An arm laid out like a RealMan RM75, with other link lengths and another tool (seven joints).
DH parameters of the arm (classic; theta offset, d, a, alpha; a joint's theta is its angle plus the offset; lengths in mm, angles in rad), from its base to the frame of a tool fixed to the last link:
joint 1: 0 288.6 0 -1.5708
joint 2: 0 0 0 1.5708
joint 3: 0 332.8 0 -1.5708
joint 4: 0 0 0 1.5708
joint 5: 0 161.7 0 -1.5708
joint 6: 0 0 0 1.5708
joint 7: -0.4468 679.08 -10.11 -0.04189
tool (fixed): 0 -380.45 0 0
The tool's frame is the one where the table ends.
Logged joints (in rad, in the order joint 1, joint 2, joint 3, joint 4, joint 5, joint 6, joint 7), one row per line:
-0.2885, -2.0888, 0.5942, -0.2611, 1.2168, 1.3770, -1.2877
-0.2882, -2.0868, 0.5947, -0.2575, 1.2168, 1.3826, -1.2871
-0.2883, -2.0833, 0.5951, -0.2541, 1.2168, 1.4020, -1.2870
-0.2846, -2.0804, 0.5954, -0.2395, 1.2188, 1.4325, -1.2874
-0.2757, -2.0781, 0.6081, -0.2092, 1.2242, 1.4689, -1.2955
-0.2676, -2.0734, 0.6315, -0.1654, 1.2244, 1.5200, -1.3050
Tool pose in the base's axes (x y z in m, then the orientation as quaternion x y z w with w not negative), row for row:
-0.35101, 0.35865, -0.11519, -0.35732, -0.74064, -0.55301, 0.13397
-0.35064, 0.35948, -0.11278, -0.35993, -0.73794, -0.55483, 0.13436
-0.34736, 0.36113, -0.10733, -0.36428, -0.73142, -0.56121, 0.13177
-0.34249, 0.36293, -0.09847, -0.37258, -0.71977, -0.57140, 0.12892
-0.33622, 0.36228, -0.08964, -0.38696, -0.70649, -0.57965, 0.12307
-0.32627, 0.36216, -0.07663, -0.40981, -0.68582, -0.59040, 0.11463
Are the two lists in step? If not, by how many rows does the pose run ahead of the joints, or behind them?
They are in step.
